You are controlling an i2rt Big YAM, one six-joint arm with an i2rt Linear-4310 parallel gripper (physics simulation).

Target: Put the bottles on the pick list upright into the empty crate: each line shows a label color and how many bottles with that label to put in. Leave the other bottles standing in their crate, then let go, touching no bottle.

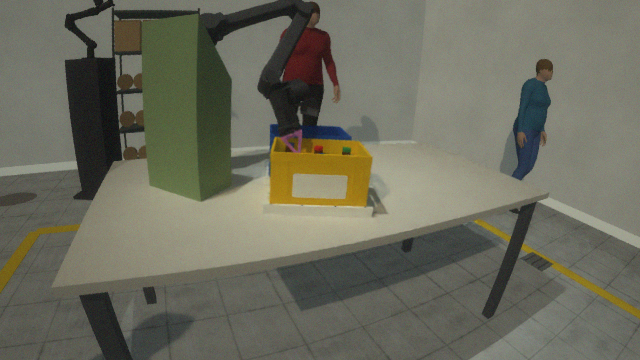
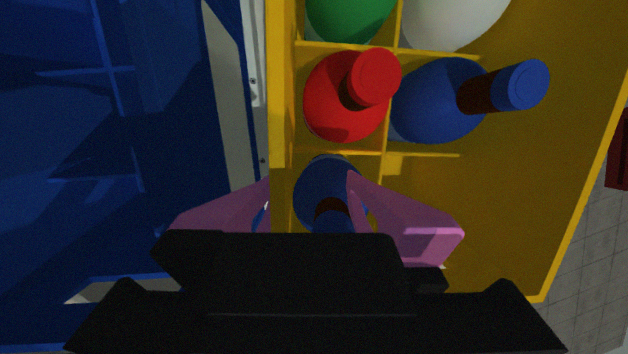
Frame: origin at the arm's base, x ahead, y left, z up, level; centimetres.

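Seen in the pictures: gripper, fingertip midpoint: (image 2: 314,177); arm's base at its link origin: (image 1: 180,52).
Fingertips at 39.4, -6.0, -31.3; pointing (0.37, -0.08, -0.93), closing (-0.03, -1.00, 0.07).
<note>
Offsets run from my fingertips to a thing's top centre, as dx, dy, dz. "spot": to the spot under its first point. Level surfaces: height alone.
The yellow crate @(+5.5, -7.2, +4.4) (image 1: 320,165) (image 2: 277,100) holds upright bottles: red @(+5.8, -3.1, +3.2) (image 1: 318,149) (image 2: 345,120), green @(+14.4, -3.7, +3.2) (image 1: 346,150) (image 2: 350,20), white @(spot: +11.1, -10.6, -1.8) (image 2: 450,20) and blue @(+5.5, -11.8, +3.2) (image 2: 435,100). Another blue bottle @(-3.0, -1.8, +3.7) (image 2: 320,182) stands in the corner compartment beside the red one. My gripper (image 1: 295,144) (image 2: 314,177) is shut low over that corner. Its right finger is inside against this bottle; its left finger passes outside the crate wall, so wall and bottle are both between the fingers. The left fingertip is hidden. The blue crate @(+4.4, +16.0, +4.4) (image 1: 325,133) (image 2: 165,125) shows no bottle in its visible part. The pick list does not show.
The blue crate stands right behind the yellow one. A pale tray @(spot: +5.4, -17.6, -11.6) (image 1: 320,211) lies under the yellow crate. A tall green block (image 1: 172,105) stands left of the crates on the table @(dz -13.1) (image 1: 200,240). Two people (image 1: 311,55) (image 1: 532,110) stand beyond the table.
</note>
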